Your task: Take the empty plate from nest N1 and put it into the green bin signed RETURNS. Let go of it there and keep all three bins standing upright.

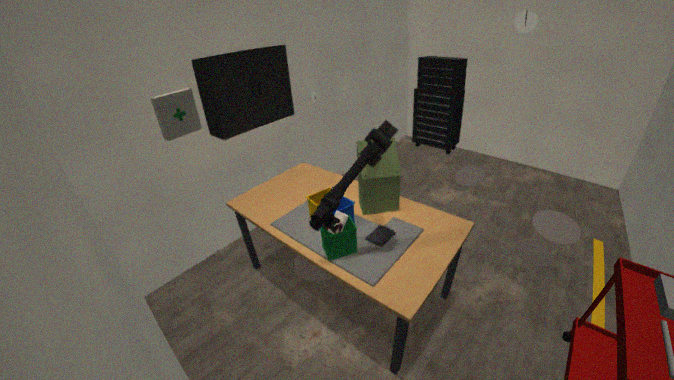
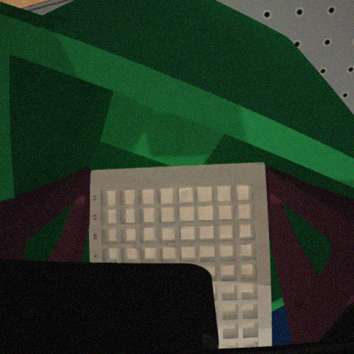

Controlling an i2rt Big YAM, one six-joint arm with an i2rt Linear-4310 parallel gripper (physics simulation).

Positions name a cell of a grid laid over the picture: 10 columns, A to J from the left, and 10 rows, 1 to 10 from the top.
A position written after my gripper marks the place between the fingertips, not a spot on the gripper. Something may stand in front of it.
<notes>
I see my gripper (image 2: F6), a pale plate (image 2: G7) and a green bin (image 1: F7).
The green bin also shows in image 2 (image 2: C3).
</notes>
